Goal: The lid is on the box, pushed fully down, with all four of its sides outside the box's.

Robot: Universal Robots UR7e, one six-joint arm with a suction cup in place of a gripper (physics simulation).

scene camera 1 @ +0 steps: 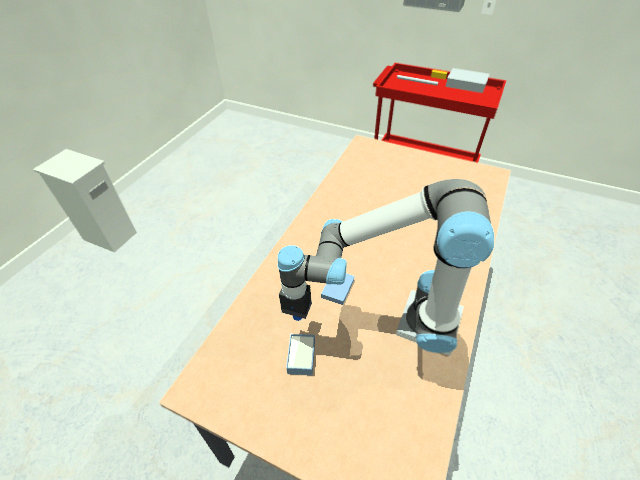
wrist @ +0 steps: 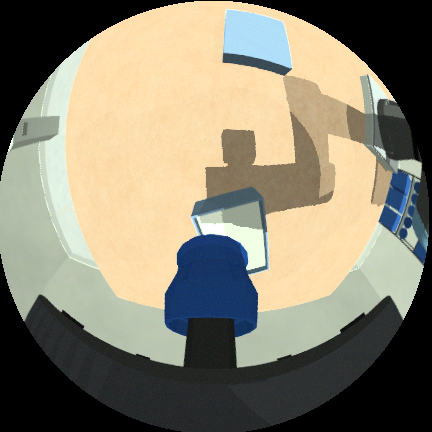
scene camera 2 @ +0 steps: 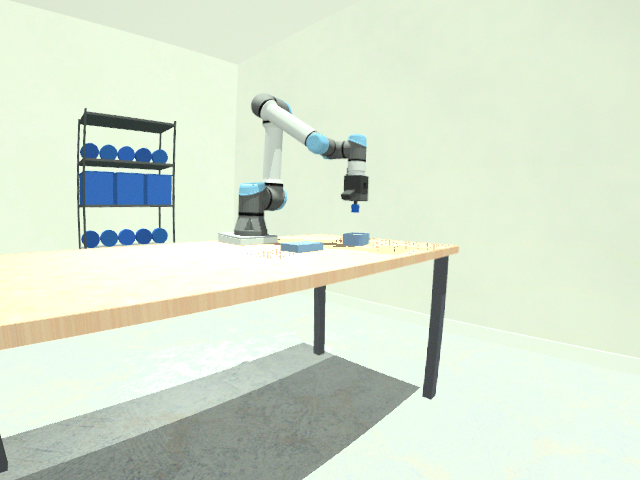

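Where they show: end effector, tool point: [wrist: 211,263] [scene camera 2: 355,212]; arm's base, origin of the base link: [scene camera 2: 250,234].
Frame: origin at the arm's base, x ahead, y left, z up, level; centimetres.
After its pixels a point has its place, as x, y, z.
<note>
The lid [scene camera 1: 338,289] @[34.6, -2.6, -0.9] [scene camera 2: 301,246] @[39.7, -10.0, -1.4] [wrist: 256,40] @[35.9, -2.1, -0.9] is a light blue slab lying flat on the table, its smooth closed face up. The box [scene camera 1: 300,370] @[36.2, 33.3, -0.3] [scene camera 2: 355,239] @[41.4, 21.7, -0.9] [wrist: 227,201] @[39.8, 21.3, -0.1] stands open and upright on the table, apart from the lid, with blue walls and a pale inside. My gripper [scene camera 1: 297,317] [scene camera 2: 355,208] [wrist: 212,245], a dark blue suction cup, is open and holds nothing. It hangs well above the table, near and above the box. In the wrist view the cup hides the near left part of the box.
The wooden table [scene camera 1: 382,413] @[7.6, 36.3, -3.5] [scene camera 2: 180,273] @[45.3, -58.2, -3.5] bears the arm's base plate [scene camera 1: 407,325] @[6.3, 4.8, -0.2] [scene camera 2: 242,239] @[7.9, -10.7, -1.2] on the side away from the box. A red cart [scene camera 1: 434,98], a grey bin [scene camera 1: 93,206] and a rack [scene camera 2: 129,121] with blue containers stand off the table.
</note>
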